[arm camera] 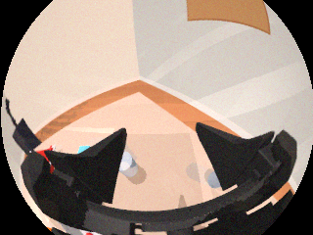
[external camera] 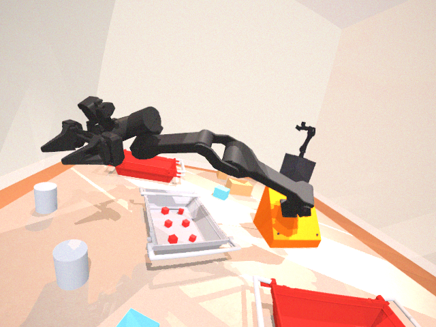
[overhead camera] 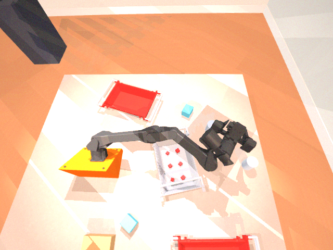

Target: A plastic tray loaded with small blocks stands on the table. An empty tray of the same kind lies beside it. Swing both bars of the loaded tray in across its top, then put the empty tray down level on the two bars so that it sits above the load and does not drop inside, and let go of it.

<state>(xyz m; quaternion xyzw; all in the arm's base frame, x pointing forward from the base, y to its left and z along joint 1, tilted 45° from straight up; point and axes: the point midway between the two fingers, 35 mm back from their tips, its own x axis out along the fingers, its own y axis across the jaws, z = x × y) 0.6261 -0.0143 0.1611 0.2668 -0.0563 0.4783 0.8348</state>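
Right now the red tray is 550 mm behind my gripper tip, 260 mm to the left of it and 160 mm below it. Round my gripper tip: cream box 610 mm behind, 490 mm to the right, 180 mm below.
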